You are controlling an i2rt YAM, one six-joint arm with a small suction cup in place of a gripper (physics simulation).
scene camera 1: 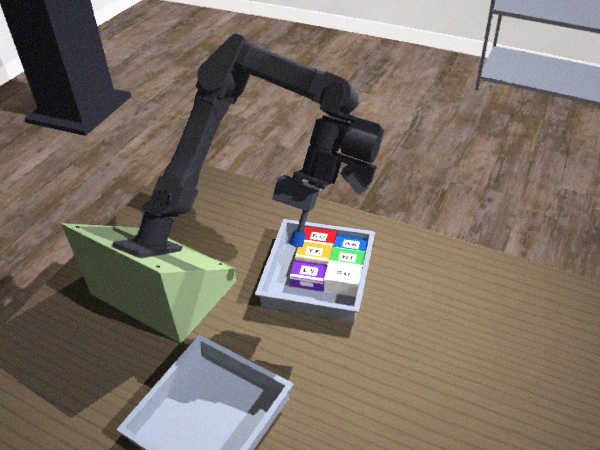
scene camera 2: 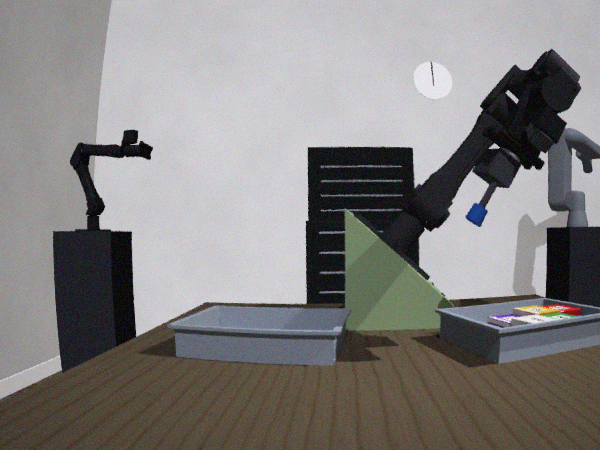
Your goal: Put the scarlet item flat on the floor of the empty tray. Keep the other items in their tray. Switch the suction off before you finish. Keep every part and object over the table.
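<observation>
The scarlet item is a flat red box with a white label. It lies in the full tray, in its back row beside the blue box, behind the orange one. The empty tray stands apart from it, with its bare floor showing. My gripper, a blue suction cup, is open with nothing on it. In the scene camera 2 view it hangs well above the table, higher than the full tray's rim. In the scene camera 1 view it overlaps the red box's left edge.
Beside the red box lie a blue box, an orange box, a green box, a purple box and a white box. The green wedge base carries the arm between the trays.
</observation>
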